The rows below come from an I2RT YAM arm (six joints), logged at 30 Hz.
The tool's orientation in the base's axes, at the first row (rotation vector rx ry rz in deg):
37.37, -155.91, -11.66
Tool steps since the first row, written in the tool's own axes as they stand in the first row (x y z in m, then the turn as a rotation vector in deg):
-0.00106, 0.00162, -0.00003, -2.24, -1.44, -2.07
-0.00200, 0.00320, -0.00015, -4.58, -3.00, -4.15
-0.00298, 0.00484, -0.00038, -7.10, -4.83, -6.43
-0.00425, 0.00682, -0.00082, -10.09, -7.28, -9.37
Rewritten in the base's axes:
0.00023, 0.00192, 0.00007, 3.21, -0.36, 0.98
0.00040, 0.00375, 0.00025, 6.55, -0.79, 1.92
0.00063, 0.00564, 0.00053, 10.23, -1.38, 2.94
0.00103, 0.00795, 0.00100, 14.79, -2.34, 4.30

